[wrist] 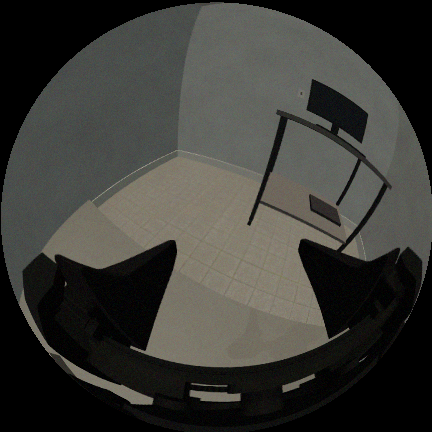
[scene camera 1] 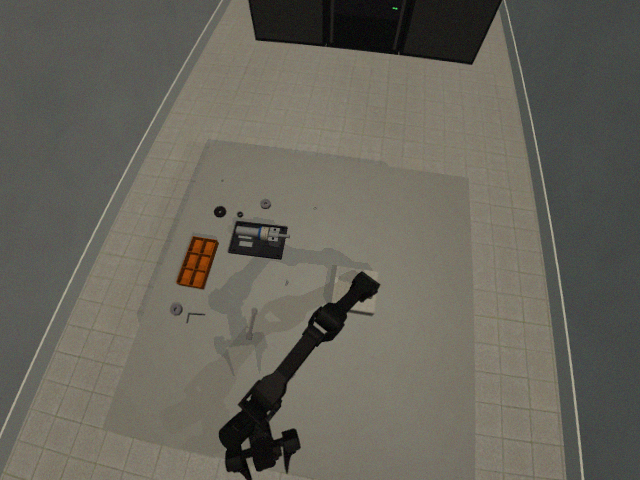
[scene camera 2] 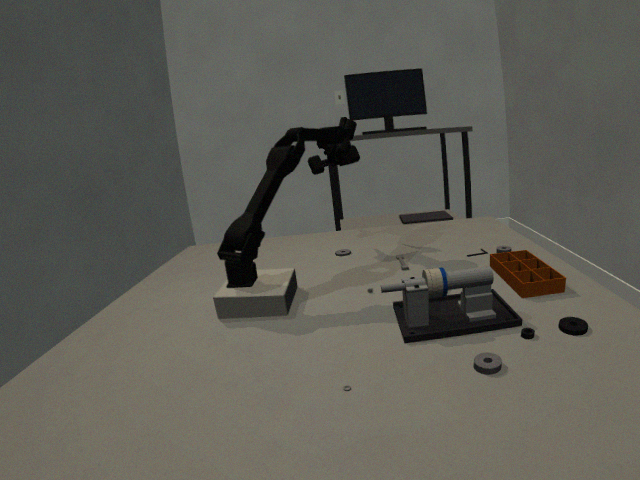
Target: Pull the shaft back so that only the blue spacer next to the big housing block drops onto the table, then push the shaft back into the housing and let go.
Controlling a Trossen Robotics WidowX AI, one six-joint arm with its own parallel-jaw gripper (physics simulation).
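Where they show: gripper, between the fingertips: (wrist: 240, 246) (scene camera 1: 269, 478) (scene camera 2: 329, 168); arm's base, origin of its link: (scene camera 1: 364, 289) (scene camera 2: 242, 282).
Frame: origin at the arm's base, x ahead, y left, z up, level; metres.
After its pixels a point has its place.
Note:
The grey shaft (scene camera 1: 287, 236) @(z 0.029, x 0.330, y -0.165 m) (scene camera 2: 390, 287) @(z 0.027, x 0.339, y -0.174 m) lies level through a small upright block (scene camera 1: 273, 234) (scene camera 2: 416, 308), its free end sticking out. Cream spacers (scene camera 1: 264, 234) @(z 0.047, x 0.420, y -0.153 m) (scene camera 2: 432, 282) @(z 0.035, x 0.416, y -0.192 m) and the blue spacer (scene camera 1: 259, 233) @(z 0.047, x 0.440, y -0.154 m) (scene camera 2: 443, 281) @(z 0.035, x 0.438, y -0.192 m) are on its line; the blue one is beside the big grey cylindrical housing (scene camera 1: 248, 230) (scene camera 2: 469, 277). The assembly stands on a dark base plate (scene camera 1: 256, 251) (scene camera 2: 444, 333) @(z -0.046, x 0.427, y -0.242 m). My gripper (scene camera 1: 268, 473) @(z 0.202, x 0.214, y 0.599 m) (wrist: 240, 246) @(z 0.202, x 0.214, y 0.599 m) is open and empty, high up and far from the shaft. The assembly does not show in the wrist view.
An orange compartment tray (scene camera 2: 547, 285) @(z -0.034, x 0.696, y -0.129 m) stands beside the base plate. A grey ring (scene camera 2: 480, 365) @(z -0.045, x 0.459, y -0.355 m), a black ring (scene camera 2: 565, 326) @(z -0.045, x 0.651, y -0.284 m) and a small black ring (scene camera 2: 527, 334) @(z -0.047, x 0.572, y -0.286 m) lie near it. A hex key (scene camera 1: 196, 314) @(z -0.053, x 0.637, y 0.185 m) lies beyond the tray. The arm stands on a pale block (scene camera 2: 253, 306) @(z -0.029, x 0.043, y -0.084 m).

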